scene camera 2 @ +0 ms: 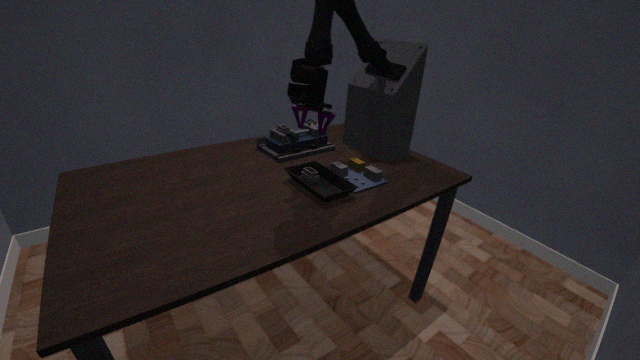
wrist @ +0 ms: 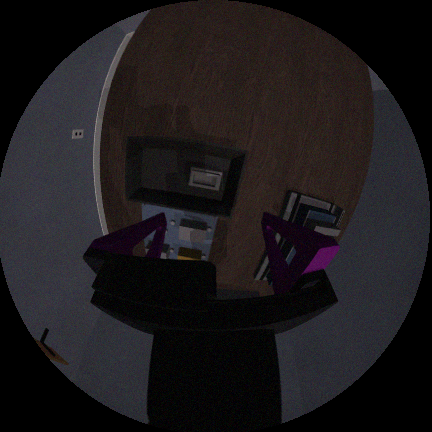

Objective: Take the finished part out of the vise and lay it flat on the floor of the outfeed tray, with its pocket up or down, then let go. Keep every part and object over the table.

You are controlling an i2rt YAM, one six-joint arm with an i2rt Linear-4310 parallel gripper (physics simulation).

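Places are measured from the arm's base along level axes (x back, y right, z up), in millimetres.
Pixels of known places: gripper, between the fingertips: (scene camera 2: 310,131) (wrist: 213,217); arm's base, origin of its link: (scene camera 2: 385,69).
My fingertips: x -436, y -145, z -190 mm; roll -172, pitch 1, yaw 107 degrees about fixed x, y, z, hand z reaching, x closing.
Observation:
Ahead of a thing's pixels: the offset from my fingertips to its top centre.
My gripper (scene camera 2: 312,130) (wrist: 213,217) is open and empty, its purple fingers wide apart. In the wrist view it hangs above the table between the vise and the blue plate. The vise @(dx +101, dy +287, dz -82 mm) (scene camera 2: 280,146) (wrist: 320,216) stands at the back of the table; the right finger covers part of it in the wrist view. A grey part with a pocket @(dx +31, dy +275, dz -66 mm) (scene camera 2: 283,128) shows at the vise's left jaw; it cannot be made out in the wrist view. The black outfeed tray (scene camera 2: 327,189) (wrist: 175,199) holds another grey pocketed part @(dx -1, dy -20, dz -134 mm) (scene camera 2: 310,173) (wrist: 205,178), which lies flat, pocket up.
A light blue plate @(dx +170, dy -56, dz -173 mm) (scene camera 2: 369,184) (wrist: 153,212) next to the tray bears two grey blocks @(dx +124, dy -16, dz -137 mm) (scene camera 2: 339,168) @(dx +222, dy -97, dz -137 mm) (scene camera 2: 373,173) (wrist: 193,231), a yellow block @(dx +213, dy -8, dz -137 mm) (scene camera 2: 356,164) (wrist: 190,254) and small pegs. The grey pedestal (scene camera 2: 377,120) carries the arm at the table's back right.

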